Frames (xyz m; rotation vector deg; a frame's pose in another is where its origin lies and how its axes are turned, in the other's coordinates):
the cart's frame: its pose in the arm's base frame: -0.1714 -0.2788 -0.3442 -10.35 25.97 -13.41
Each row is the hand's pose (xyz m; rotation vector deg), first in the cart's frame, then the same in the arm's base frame.
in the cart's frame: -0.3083 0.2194 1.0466 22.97 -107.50 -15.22
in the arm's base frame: 0.0727 0.1380 0.6584 -0.48 -84.90 -17.86
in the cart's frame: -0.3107 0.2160 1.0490 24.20 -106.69 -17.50
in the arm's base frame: 0.0711 0.1357 0.6623 0.23 -84.55 -20.28
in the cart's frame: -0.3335 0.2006 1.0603 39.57 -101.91 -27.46
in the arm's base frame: 0.0535 0.1283 0.6851 12.71 -83.20 -32.83
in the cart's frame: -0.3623 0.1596 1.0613 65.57 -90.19 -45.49
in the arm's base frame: 0.0213 0.0967 0.7070 34.46 -78.64 -55.29
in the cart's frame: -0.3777 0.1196 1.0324 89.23 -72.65 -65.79
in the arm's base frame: -0.0125 0.0590 0.6967 55.12 -69.93 -79.94
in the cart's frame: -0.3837 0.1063 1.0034 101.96 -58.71 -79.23
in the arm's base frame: -0.0333 0.0444 0.6765 66.91 -62.18 -96.10
